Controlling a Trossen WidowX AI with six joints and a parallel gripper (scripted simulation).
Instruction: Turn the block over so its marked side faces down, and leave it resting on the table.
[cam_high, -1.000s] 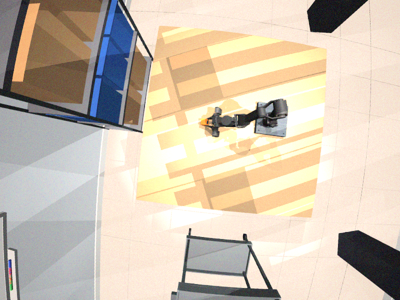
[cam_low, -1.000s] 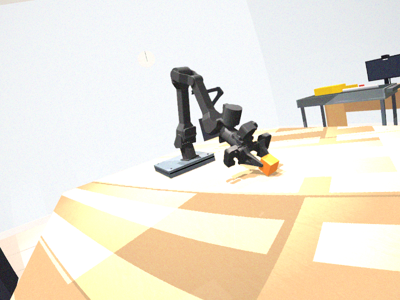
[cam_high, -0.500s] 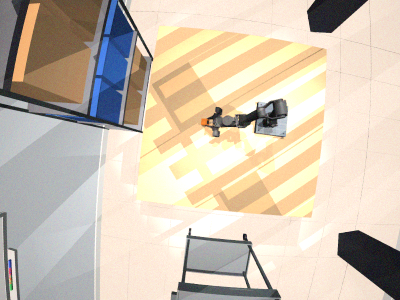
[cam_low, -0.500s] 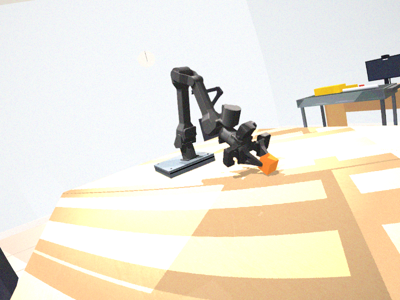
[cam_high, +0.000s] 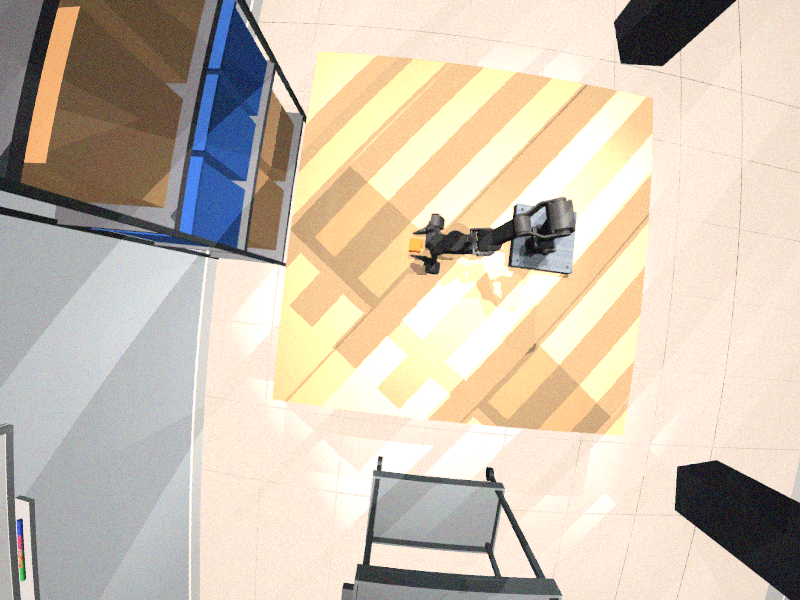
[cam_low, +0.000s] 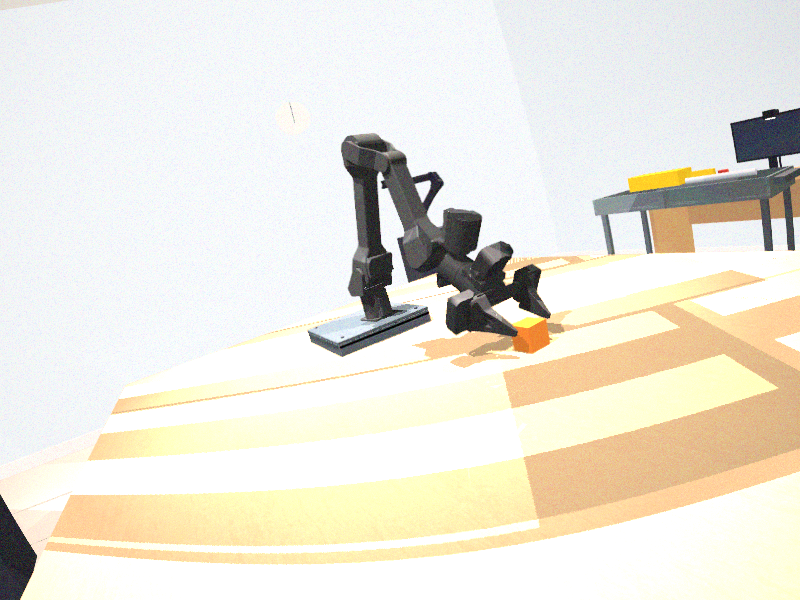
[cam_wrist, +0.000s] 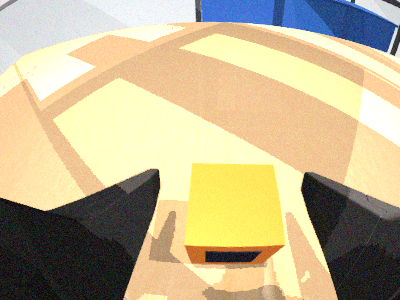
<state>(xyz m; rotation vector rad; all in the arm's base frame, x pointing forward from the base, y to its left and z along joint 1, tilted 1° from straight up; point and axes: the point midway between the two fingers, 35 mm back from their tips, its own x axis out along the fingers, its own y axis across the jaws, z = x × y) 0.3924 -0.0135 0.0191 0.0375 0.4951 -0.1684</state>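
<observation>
The block lies 2 cm below my gripper tip and 2 cm behind it.
</observation>
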